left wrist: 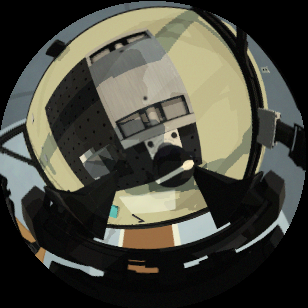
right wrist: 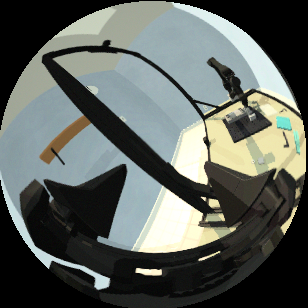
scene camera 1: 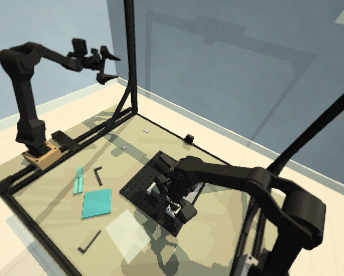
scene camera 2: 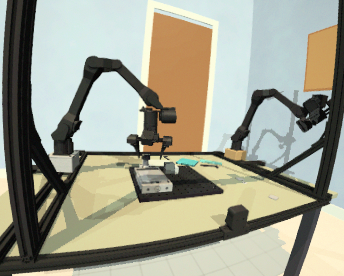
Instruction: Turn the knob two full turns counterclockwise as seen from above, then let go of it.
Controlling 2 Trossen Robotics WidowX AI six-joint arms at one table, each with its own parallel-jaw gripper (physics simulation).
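Places are measured from the left arm's base along level axes (x right, y ahead, z up), in millimetres.
Where they show: left gripper, fingertip midpoint: point(left wrist: 155, 171) point(right wrist: 246, 104) point(scene camera 1: 169, 204) point(scene camera 2: 149, 158); right gripper, fingertip midpoint: point(right wrist: 166, 166) point(scene camera 1: 119, 68) point(scene camera 2: 321, 114); left arm's base, origin of the base link: point(scene camera 2: 63, 153); right arm's base, origin of the base link: point(scene camera 1: 40, 150) point(scene camera 2: 235, 149).
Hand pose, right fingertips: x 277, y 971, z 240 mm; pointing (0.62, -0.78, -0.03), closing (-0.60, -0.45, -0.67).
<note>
Things, the pixels of their top centre, and the offset from my right fingertips. "pt": a spot on its surface instead. Level surfaces: height alone.
- black round knob, surface spot: point(left wrist: 172, 162) point(scene camera 2: 146, 155) pt dx -258, dy -636, dz -233 mm
- grey metal stage, middle of its top: point(left wrist: 131, 70) point(scene camera 2: 151, 174) point(scene camera 1: 186, 187) point(right wrist: 234, 112) dx -158, dy -625, dz -279 mm
- black perforated board, its level: dz -308 mm
- grey block, surface spot: point(left wrist: 100, 162) point(scene camera 2: 166, 163) pt dx -253, dy -551, dz -264 mm
- teal square, surface spot: point(scene camera 1: 97, 203) pt dx -451, dy -384, dz -312 mm
- teal tool, middle of its top: point(scene camera 1: 78, 179) dx -444, dy -231, dz -309 mm
- black block, surface spot: point(scene camera 2: 237, 218) point(scene camera 1: 192, 137) pt dx +133, dy -462, dz -285 mm
The black round knob point(left wrist: 172, 162) point(scene camera 2: 146, 161) has a pale pointer bar across its top. It sits on a small light bracket at the end of the grey metal stage point(left wrist: 142, 75) point(scene camera 2: 152, 179), on the black perforated board point(left wrist: 67, 107) point(scene camera 2: 200, 187) point(scene camera 1: 135, 187). My left gripper point(scene camera 2: 150, 156) point(left wrist: 155, 171) is open and empty, pointing down. Its fingertips stand either side of the knob's place, close to the knob's top; the knob shows nearer the right-hand finger in the left wrist view. In scene camera 1 the arm hides the knob. My right gripper point(scene camera 1: 119, 68) point(right wrist: 166, 166) is open and empty, raised far away.
A grey block point(scene camera 2: 169, 167) point(left wrist: 100, 162) stands on the board near the knob. A teal square point(scene camera 1: 97, 203), a teal tool point(scene camera 1: 78, 181) and two black hex keys point(scene camera 1: 98, 175) point(scene camera 1: 90, 242) lie left of the board. A black block point(scene camera 2: 237, 218) point(scene camera 1: 189, 138) sits on the table's edge frame.
</note>
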